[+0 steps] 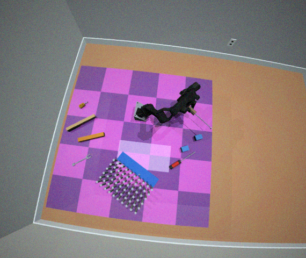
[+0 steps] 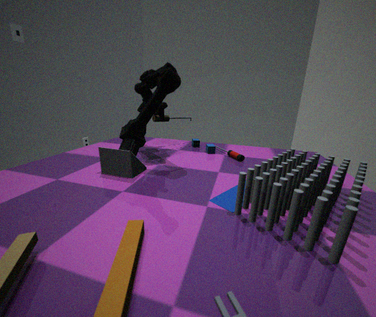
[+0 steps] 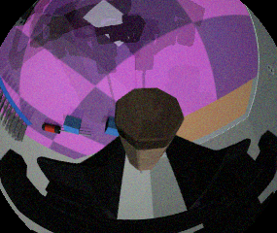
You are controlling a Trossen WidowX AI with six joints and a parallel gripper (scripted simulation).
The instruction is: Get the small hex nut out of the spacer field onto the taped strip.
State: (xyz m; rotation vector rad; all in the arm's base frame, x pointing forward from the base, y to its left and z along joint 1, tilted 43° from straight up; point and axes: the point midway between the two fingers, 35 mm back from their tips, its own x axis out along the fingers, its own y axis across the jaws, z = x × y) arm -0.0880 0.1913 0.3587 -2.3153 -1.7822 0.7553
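My gripper tip is 9 cm to the right of the hook tool and 5 cm short of it. From my gripper tip the other things lie so: yellow tool 92 cm to the right, 14 cm below, 14 cm ahead; then orange bar 74 cm to the right, 39 cm ahead, 14 cm below; then blue taped strip 54 cm ahead, 29 cm to the right, 16 cm below.
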